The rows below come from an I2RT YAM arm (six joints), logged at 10 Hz.
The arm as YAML. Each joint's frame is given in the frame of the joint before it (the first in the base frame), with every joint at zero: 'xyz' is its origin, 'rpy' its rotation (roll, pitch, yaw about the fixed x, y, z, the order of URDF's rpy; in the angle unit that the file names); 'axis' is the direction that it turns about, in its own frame. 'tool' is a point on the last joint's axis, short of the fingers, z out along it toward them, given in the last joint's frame.
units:
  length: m
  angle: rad
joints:
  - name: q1
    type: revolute
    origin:
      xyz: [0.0, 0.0, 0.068]
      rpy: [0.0, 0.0, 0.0]
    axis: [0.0, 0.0, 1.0]
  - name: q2
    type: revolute
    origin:
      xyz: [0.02, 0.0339, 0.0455]
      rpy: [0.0, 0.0, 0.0]
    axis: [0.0, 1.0, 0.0]
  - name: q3
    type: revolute
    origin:
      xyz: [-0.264, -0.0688, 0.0]
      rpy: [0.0, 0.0, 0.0]
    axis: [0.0, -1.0, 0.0]
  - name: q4
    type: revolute
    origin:
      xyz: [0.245, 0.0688, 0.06]
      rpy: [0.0, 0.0, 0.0]
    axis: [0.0, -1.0, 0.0]
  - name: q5
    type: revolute
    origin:
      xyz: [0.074, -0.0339, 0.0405]
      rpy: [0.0, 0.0, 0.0]
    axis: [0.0, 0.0, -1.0]
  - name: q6
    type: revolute
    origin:
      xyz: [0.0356, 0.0, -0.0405]
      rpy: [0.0, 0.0, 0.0]
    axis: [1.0, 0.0, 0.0]
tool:
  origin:
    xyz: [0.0, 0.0, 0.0]
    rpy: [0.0, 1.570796, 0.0]
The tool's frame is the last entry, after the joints.
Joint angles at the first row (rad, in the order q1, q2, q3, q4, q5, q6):
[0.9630, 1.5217, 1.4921, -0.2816, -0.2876, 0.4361]
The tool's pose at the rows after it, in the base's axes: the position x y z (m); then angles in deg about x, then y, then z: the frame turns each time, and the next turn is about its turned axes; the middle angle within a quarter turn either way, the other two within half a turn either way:
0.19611 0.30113 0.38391 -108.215 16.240 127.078
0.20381 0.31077 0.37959 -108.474 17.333 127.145
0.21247 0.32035 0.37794 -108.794 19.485 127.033
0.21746 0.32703 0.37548 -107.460 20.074 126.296
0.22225 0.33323 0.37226 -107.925 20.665 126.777
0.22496 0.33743 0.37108 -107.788 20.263 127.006
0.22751 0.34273 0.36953 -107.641 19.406 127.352
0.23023 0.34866 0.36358 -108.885 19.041 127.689
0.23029 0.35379 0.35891 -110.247 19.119 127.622
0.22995 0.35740 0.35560 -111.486 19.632 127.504
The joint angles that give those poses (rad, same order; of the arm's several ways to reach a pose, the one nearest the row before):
[0.9649, 1.5239, 1.4454, -0.2404, -0.2937, 0.4601]
[0.9644, 1.5674, 1.4709, -0.2232, -0.2747, 0.4595]
[0.9634, 1.6136, 1.5111, -0.2153, -0.2377, 0.4560]
[0.9632, 1.6398, 1.5192, -0.1731, -0.2318, 0.4566]
[0.9632, 1.6691, 1.5406, -0.1711, -0.2203, 0.4608]
[0.9630, 1.6879, 1.5564, -0.1671, -0.2278, 0.4658]
[0.9640, 1.7102, 1.5755, -0.1641, -0.2419, 0.4730]
[0.9668, 1.7367, 1.5915, -0.1754, -0.2418, 0.4673]
[0.9747, 1.7554, 1.6040, -0.1910, -0.2287, 0.4558]
[0.9817, 1.7682, 1.6138, -0.2060, -0.2091, 0.4450]

